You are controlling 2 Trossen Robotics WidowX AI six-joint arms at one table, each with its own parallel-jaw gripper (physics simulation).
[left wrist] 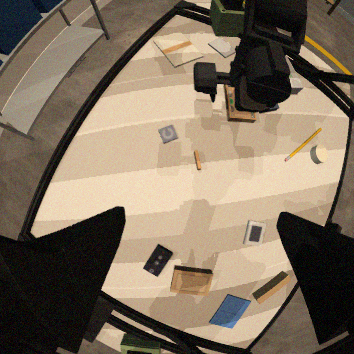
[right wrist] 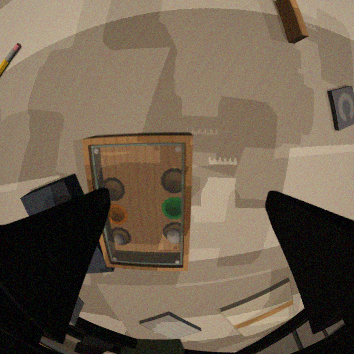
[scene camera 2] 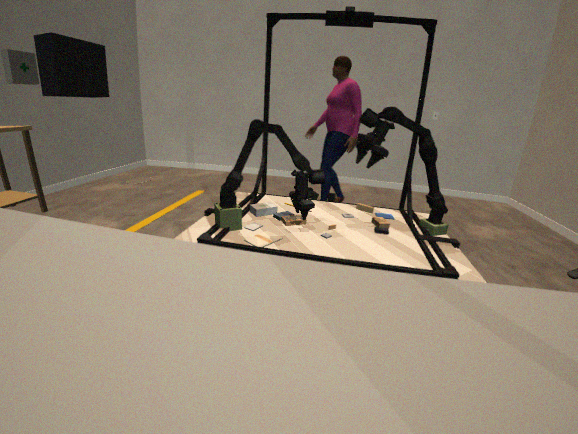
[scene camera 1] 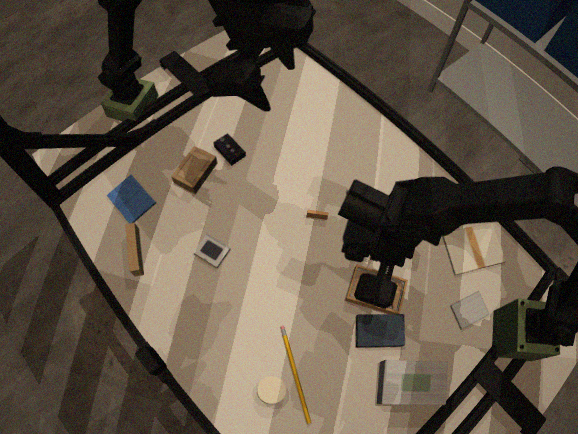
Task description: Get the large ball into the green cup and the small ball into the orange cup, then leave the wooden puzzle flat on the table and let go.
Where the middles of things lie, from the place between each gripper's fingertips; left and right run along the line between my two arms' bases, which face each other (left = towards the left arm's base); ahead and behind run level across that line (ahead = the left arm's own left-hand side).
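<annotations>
The wooden puzzle [scene camera 1: 395,308] is 30 mm below my right hand, and it is also 30 mm behind it and 30 mm to the right of it. As for the dark blue block [scene camera 1: 372,330], I find it 30 mm below that same right hand, 80 mm to the right of it and 90 mm behind it.
From my left hand, the wooden puzzle is 300 mm below, 80 mm behind and 270 mm to the right. The dark blue block is likewise 300 mm below my left hand, while being 320 mm to the right of it and 140 mm behind it.
</annotations>
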